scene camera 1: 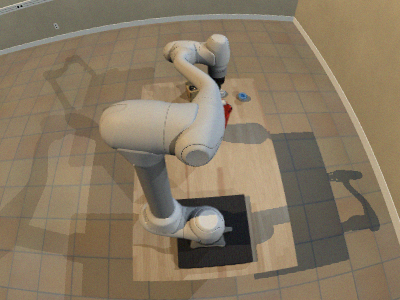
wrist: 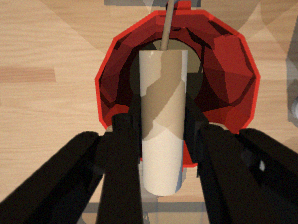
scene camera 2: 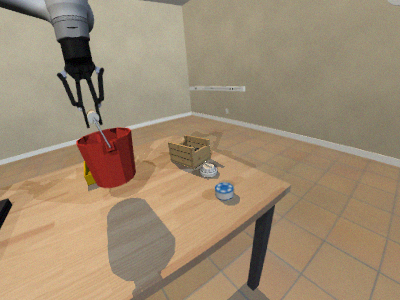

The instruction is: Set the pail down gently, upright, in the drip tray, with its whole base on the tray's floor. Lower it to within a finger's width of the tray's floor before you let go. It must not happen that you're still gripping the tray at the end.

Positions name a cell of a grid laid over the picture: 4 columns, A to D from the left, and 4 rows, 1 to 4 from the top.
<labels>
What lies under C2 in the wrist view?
A red pail.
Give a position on a red pail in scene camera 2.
B3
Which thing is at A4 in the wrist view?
My gripper.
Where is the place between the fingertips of my gripper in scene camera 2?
A2
</labels>
